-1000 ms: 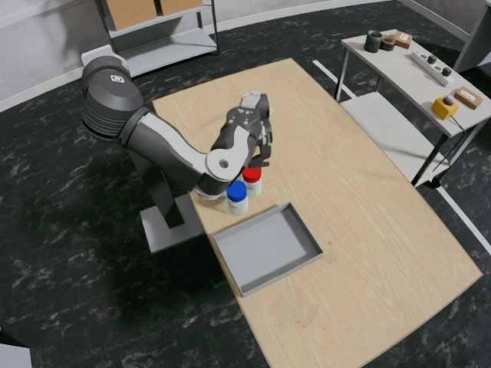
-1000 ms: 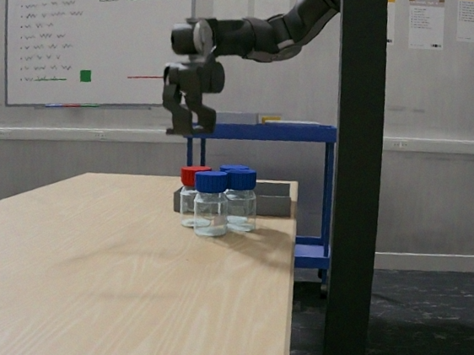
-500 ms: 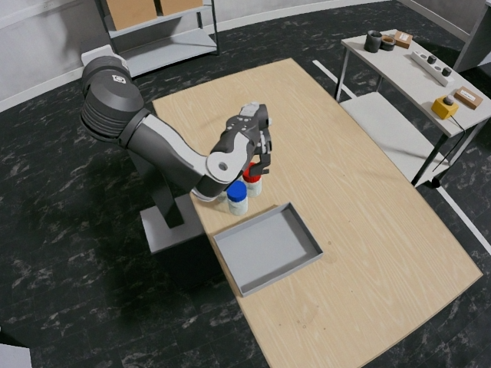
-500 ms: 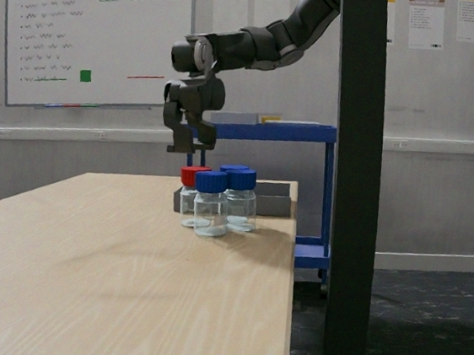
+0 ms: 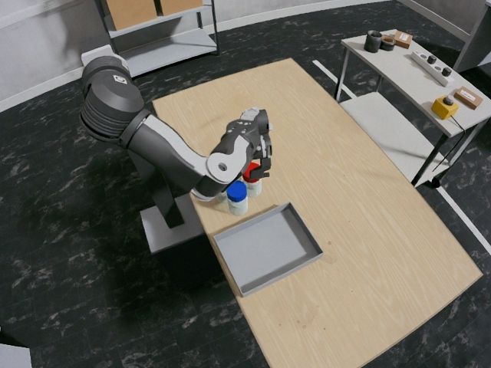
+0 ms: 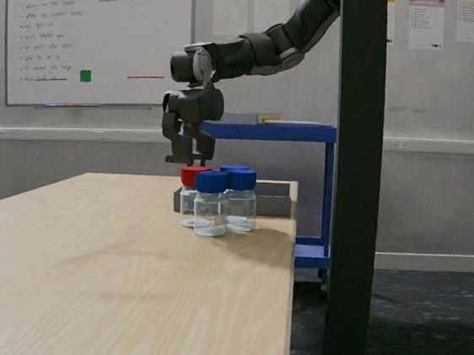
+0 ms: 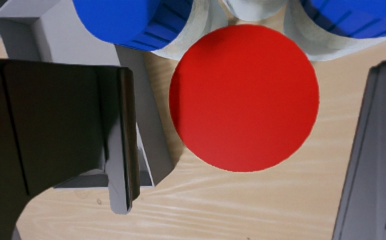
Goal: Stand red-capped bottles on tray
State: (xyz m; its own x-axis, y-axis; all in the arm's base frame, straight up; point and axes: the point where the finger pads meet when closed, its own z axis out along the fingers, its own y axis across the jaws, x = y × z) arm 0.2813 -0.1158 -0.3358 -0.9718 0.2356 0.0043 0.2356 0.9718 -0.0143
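My gripper is now 10 mm past the red-capped bottle and 70 mm above it. Round my hand: grey tray: 60 mm behind, 190 mm to the right, 110 mm below.
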